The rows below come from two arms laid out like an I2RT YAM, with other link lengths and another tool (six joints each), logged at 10 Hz.
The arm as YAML. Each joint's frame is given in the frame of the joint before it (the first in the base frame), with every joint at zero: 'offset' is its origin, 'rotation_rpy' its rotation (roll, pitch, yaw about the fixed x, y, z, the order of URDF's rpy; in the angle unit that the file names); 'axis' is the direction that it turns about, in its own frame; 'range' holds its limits. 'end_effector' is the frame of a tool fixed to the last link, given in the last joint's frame.
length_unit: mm
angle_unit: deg
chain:
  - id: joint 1
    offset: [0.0, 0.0, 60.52]
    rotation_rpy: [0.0, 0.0, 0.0]
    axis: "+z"
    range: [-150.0, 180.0]
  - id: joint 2
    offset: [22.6, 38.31, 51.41]
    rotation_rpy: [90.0, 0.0, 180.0]
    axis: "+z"
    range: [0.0, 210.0]
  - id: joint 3
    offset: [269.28, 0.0, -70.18]
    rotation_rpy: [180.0, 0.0, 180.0]
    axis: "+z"
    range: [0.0, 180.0]
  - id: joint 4
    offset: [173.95, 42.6, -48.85]
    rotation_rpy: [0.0, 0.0, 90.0]
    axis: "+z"
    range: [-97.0, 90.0]
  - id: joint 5
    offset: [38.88, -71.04, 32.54]
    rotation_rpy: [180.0, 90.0, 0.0]
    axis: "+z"
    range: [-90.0, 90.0]
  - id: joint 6
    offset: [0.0, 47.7, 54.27]
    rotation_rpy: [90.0, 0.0, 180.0]
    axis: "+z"
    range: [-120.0, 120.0]
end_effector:
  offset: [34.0, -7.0, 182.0]
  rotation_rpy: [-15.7, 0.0, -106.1]
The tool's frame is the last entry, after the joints.
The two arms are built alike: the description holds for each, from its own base.
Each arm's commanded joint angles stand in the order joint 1, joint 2, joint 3, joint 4, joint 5, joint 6.
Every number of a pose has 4 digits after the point. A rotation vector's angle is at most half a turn.
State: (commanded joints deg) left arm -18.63 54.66 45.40 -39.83 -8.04 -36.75; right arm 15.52 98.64 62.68 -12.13 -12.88 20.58
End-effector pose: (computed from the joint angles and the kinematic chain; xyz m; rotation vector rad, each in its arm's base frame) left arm 0.2358 -0.0861 0.1245 2.3102 0.6784 0.9677; right arm 0.3998 0.1133 0.0714 -2.8650 -0.2536 -1.0627
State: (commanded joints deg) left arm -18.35 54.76 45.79 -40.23 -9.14 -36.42; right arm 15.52 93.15 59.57 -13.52 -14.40 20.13
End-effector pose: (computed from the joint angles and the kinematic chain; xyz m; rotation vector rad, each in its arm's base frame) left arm 0.2372 -0.0808 0.1254 2.3223 0.6870 0.9871; right arm 0.3798 0.1141 0.0848 -2.8313 -0.2759 -1.0763
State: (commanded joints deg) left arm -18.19 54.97 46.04 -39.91 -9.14 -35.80; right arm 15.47 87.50 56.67 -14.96 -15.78 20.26
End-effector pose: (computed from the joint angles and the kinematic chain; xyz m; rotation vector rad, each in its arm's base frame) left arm 0.2393 -0.0810 0.1272 2.3232 0.6761 0.9949; right arm 0.3601 0.1141 0.0980 -2.7962 -0.2819 -1.0930
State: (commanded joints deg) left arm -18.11 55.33 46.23 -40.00 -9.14 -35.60; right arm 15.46 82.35 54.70 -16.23 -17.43 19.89
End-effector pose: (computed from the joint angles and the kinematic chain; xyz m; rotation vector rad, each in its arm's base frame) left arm 0.2397 -0.0809 0.1266 2.3293 0.6750 0.9919; right arm 0.3445 0.1165 0.1129 -2.7495 -0.3029 -1.1255
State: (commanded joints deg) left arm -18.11 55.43 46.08 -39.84 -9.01 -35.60; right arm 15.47 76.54 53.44 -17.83 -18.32 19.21
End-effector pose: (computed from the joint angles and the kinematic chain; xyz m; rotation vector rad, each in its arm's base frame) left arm 0.2397 -0.0814 0.1258 2.3298 0.6743 0.9883; right arm 0.3311 0.1165 0.1332 -2.7001 -0.3243 -1.1915
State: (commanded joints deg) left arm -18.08 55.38 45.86 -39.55 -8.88 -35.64; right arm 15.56 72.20 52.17 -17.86 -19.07 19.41
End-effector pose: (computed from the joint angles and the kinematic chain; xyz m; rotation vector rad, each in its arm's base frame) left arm 0.2399 -0.0819 0.1255 2.3265 0.6742 0.9882; right arm 0.3224 0.1178 0.1491 -2.6502 -0.3267 -1.2498
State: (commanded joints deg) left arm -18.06 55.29 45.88 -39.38 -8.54 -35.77; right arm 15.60 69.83 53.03 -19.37 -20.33 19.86
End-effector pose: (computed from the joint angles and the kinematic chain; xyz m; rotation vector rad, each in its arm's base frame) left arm 0.2403 -0.0833 0.1266 2.3185 0.6732 0.9868; right arm 0.3164 0.1216 0.1627 -2.6104 -0.3293 -1.2701
